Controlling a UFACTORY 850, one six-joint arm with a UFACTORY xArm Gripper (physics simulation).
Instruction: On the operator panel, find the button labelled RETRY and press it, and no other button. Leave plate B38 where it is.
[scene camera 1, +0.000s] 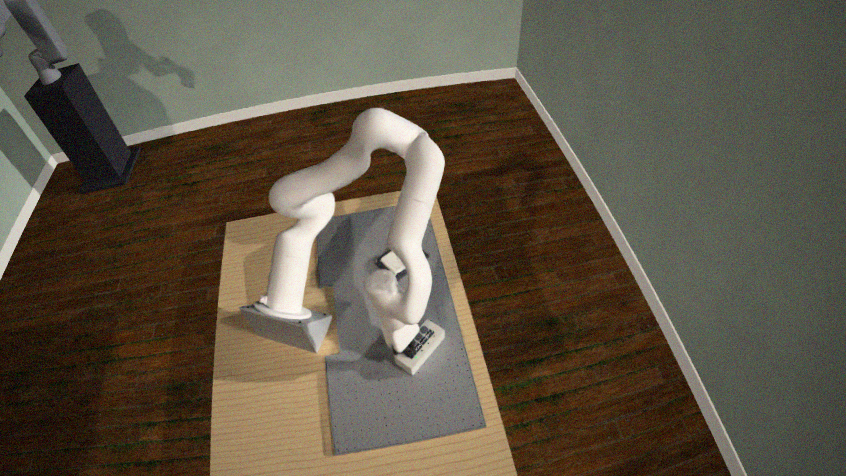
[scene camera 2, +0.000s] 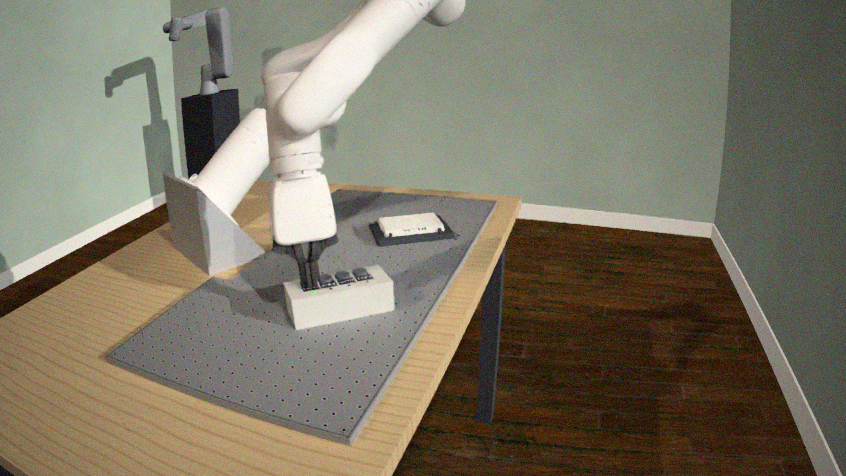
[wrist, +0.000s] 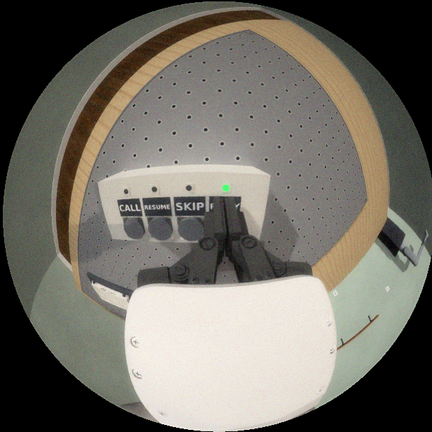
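Observation:
The cream operator panel (scene camera 1: 412, 365) (scene camera 2: 343, 309) (wrist: 185, 175) has a row of buttons labelled CALL, RESUME, SKIP and a right-hand one whose label (wrist: 237, 203) is partly covered, with its first letter and final Y showing. The lamp (scene camera 2: 312, 291) (wrist: 226, 188) above that label glows green; the other lamps are dark. My gripper (scene camera 2: 309, 287) (wrist: 221, 209) is shut and empty, its fingertips down at the right-hand button's place and hiding that button. Plate B38 (scene camera 1: 392, 261) (scene camera 2: 411, 224) (wrist: 111, 294) appears to be the cream plate in a dark holder; its marking is too small to read.
The dark holder (scene camera 2: 387, 239) stands farther back on the grey perforated board (scene camera 1: 402, 408) (scene camera 2: 254, 367) (wrist: 200, 65). The SKIP button (wrist: 190, 229) is close beside my fingers, with the RESUME button (wrist: 160, 229) and CALL button (wrist: 134, 228) beyond it. The arm's grey wedge base (scene camera 1: 286, 331) (scene camera 2: 207, 230) stands on the wooden table.

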